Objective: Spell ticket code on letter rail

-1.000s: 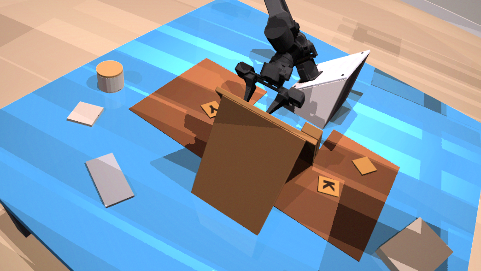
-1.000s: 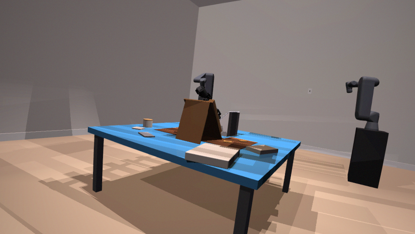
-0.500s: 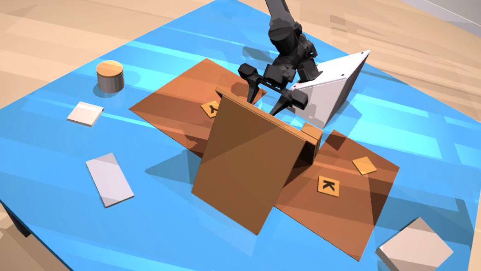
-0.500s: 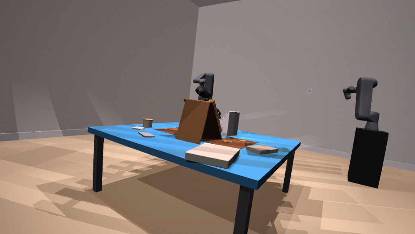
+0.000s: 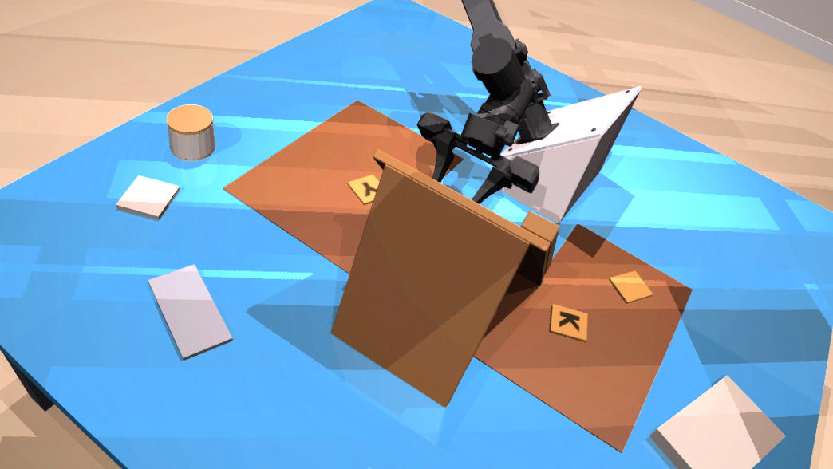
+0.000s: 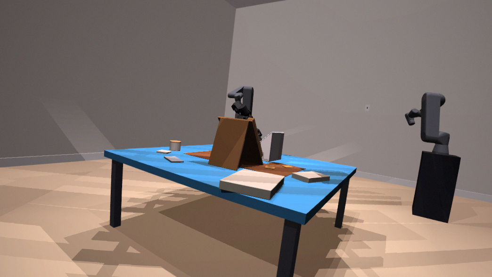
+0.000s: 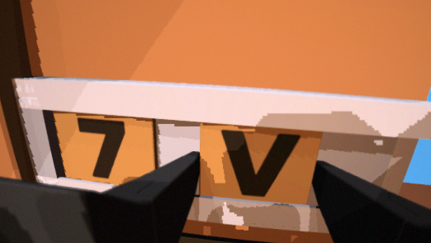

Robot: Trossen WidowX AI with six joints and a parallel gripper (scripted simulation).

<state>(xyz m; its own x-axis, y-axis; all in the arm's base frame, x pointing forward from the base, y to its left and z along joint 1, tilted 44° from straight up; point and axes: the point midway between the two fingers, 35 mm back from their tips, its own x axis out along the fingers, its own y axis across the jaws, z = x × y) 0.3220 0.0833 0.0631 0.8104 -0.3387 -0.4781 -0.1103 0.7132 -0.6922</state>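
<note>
Now: gripper tip 50 mm past the white ticket, 10 mm to the left of it and 80 mm above it. Round my gripper tip: grey card: 300 mm ahead, 210 mm to the right, 170 mm below; brown mat: 150 mm behind, 170 mm below; white card: 210 mm ahead, 440 mm to the right, 170 mm below.
</note>
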